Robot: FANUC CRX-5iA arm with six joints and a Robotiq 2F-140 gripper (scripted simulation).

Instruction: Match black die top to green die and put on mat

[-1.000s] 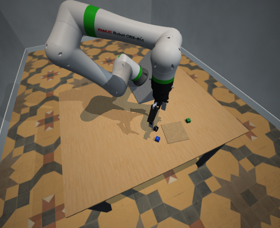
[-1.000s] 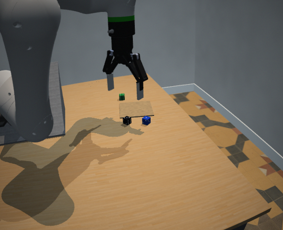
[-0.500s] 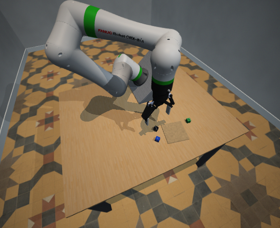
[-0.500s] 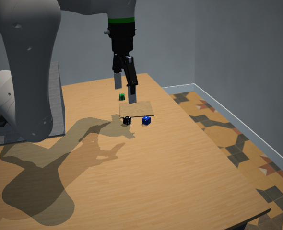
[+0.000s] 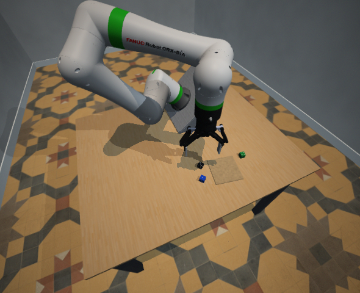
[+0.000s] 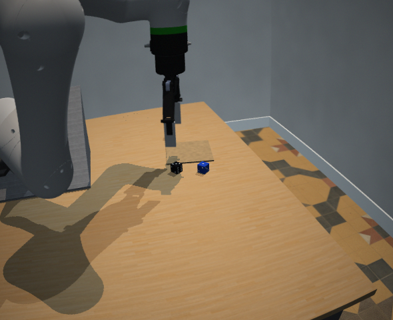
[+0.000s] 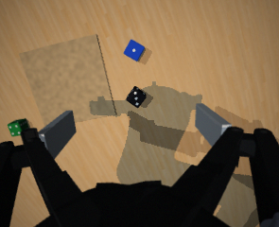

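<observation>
The black die lies 110 mm below my hand. From my hand the other things lie so: green die 30 mm ahead, 230 mm to the left, 110 mm below; tan mat 60 mm ahead, 100 mm to the left, 120 mm below; blue die 70 mm ahead, 30 mm to the right, 110 mm below.
</observation>
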